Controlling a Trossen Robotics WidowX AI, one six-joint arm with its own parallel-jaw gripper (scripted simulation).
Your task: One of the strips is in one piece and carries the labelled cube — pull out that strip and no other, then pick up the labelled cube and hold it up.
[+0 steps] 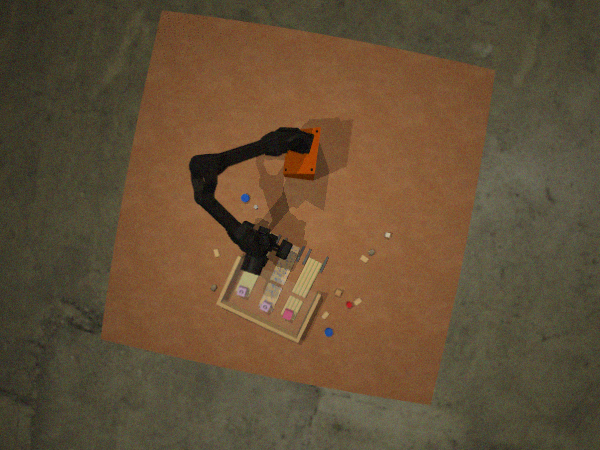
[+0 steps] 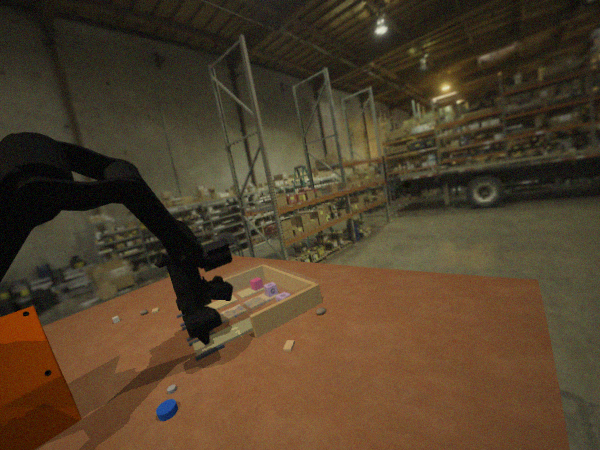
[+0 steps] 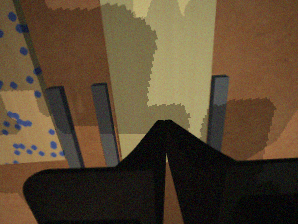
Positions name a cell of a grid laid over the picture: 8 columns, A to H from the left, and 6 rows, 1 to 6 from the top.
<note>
In view: my gripper (image 2: C5).
My gripper shows as well in image 3 (image 3: E4).
</note>
